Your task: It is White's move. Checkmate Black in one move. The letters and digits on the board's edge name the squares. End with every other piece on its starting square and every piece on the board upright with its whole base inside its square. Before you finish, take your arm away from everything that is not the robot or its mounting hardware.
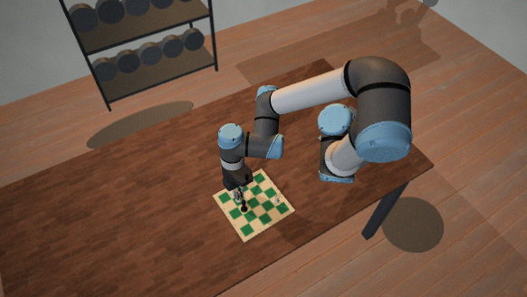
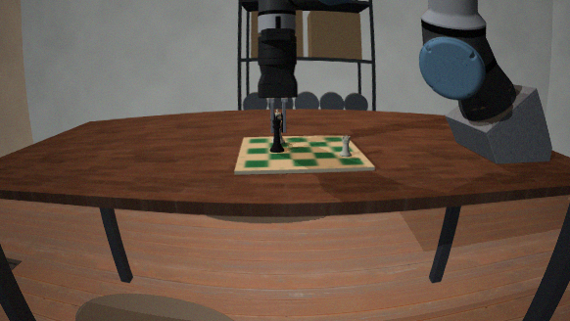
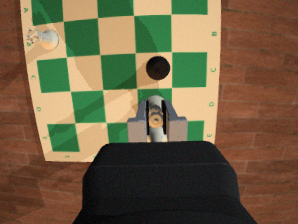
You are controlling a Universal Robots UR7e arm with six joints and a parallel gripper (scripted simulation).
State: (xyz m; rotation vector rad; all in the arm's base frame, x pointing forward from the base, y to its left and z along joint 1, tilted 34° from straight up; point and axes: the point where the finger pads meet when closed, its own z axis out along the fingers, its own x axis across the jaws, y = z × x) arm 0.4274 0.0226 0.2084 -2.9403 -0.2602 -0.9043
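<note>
The black king is 40 mm to the left of my hand and 10 mm below it. Also, from my hand: white rook (130 mm behind, 50 mm to the left, 30 mm below); green-and-cream chessboard (50 mm below, 50 mm behind, 30 mm to the left).
</note>
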